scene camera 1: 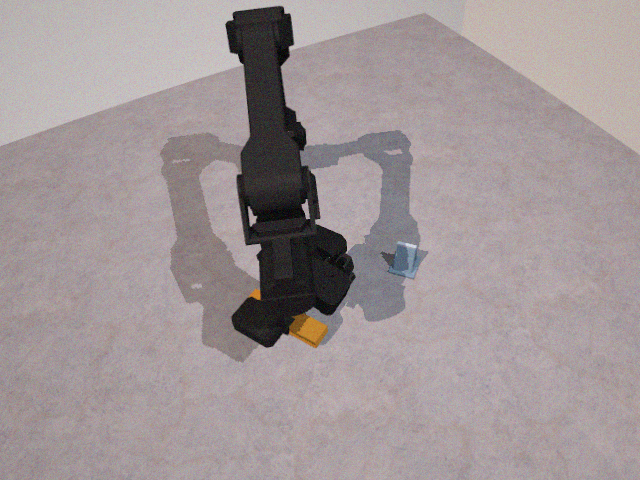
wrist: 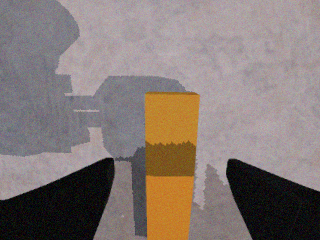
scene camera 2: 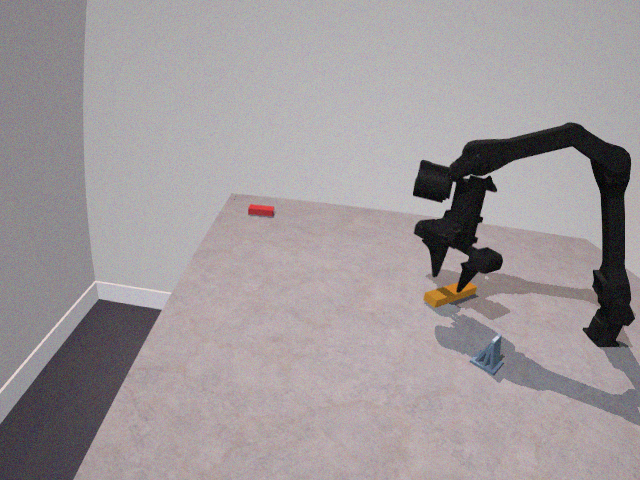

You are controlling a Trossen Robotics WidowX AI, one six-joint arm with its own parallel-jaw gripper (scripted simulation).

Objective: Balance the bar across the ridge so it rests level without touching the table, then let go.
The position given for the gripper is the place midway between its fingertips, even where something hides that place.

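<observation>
Open and holding nothing, the gripper (scene camera 1: 298, 315) can be seen in scene camera 2 (scene camera 2: 446, 284) and in the wrist view (wrist: 171, 166) as well. There is also a bar (scene camera 1: 305, 328), which scene camera 2 (scene camera 2: 441, 296) shows too.
</observation>
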